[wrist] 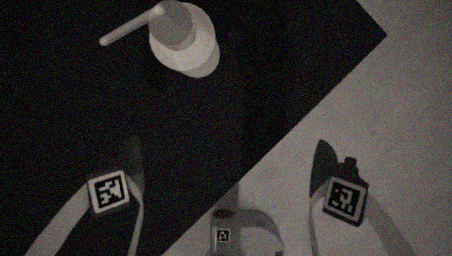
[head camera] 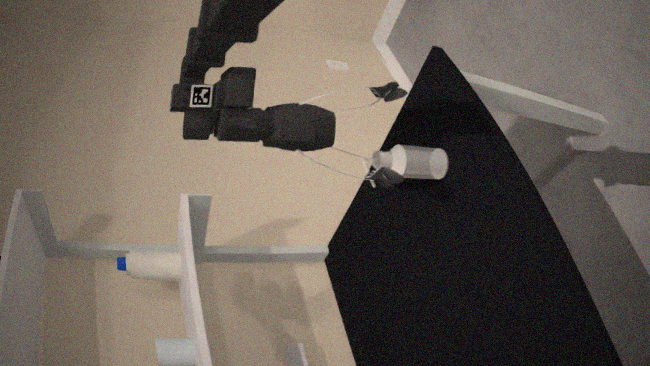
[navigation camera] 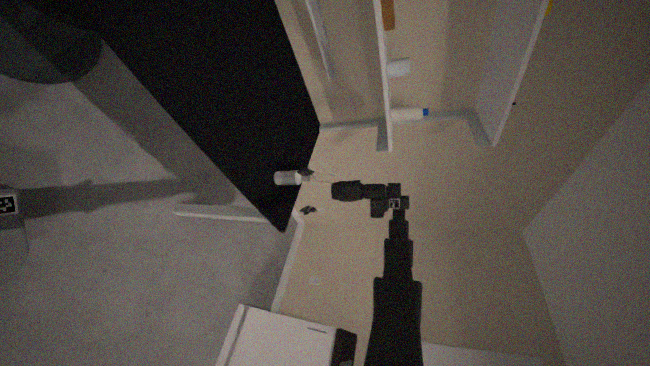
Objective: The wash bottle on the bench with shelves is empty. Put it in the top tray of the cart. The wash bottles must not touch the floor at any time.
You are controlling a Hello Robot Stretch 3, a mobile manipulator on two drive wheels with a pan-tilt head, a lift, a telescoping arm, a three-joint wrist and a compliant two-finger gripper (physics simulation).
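Pixels of known places: gripper, fingertip midpoint: (wrist: 227, 157) (head camera: 403, 135) (navigation camera: 299, 191); robot's base, origin of the base link: (wrist: 223, 241).
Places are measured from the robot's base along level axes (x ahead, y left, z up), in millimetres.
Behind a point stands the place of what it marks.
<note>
The wash bottle (head camera: 422, 162) @(x 19, y -732, z 826 mm) (navigation camera: 287, 178) @(x 20, y -732, z 828 mm) (wrist: 182, 55) @(x 17, y -744, z 878 mm), pale and see-through with a thin spout, stands upright on the black bench top (head camera: 450, 260) @(x 199, y -698, z 762 mm) (navigation camera: 200, 75) @(x 322, y -412, z 762 mm) (wrist: 75, 105) @(x 188, y -694, z 762 mm), near a corner. My gripper (head camera: 387, 134) @(x -22, y -665, z 913 mm) (navigation camera: 307, 191) @(x -22, y -665, z 913 mm) (wrist: 227, 157) @(x -22, y -665, z 913 mm) is open, with its fingers wide apart and nothing between them. In the head view one finger overlaps the bottle's neck and shoulder. In the wrist view the bottle is seen from above, beyond the fingertips and towards the left finger, apart from both. The bench edge runs diagonally below the gripper. I cannot make out the cart.
Shelf boards (head camera: 192, 300) (navigation camera: 384, 90) @(x 345, y -852, z 1206 mm) rise beside the bench top. They hold a white bottle with a blue cap (head camera: 152, 265) @(x 301, y -1108, z 1297 mm) (navigation camera: 407, 114) @(x 300, y -1109, z 1298 mm) and a pale container (head camera: 176, 351) @(x 449, y -918, z 1263 mm) (navigation camera: 398, 67) @(x 454, y -915, z 1264 mm). A white box-shaped unit (navigation camera: 282, 342) @(x -1114, y -1041, z 508 mm) is at the bottom. A dark round object (navigation camera: 55, 57) is at upper left.
</note>
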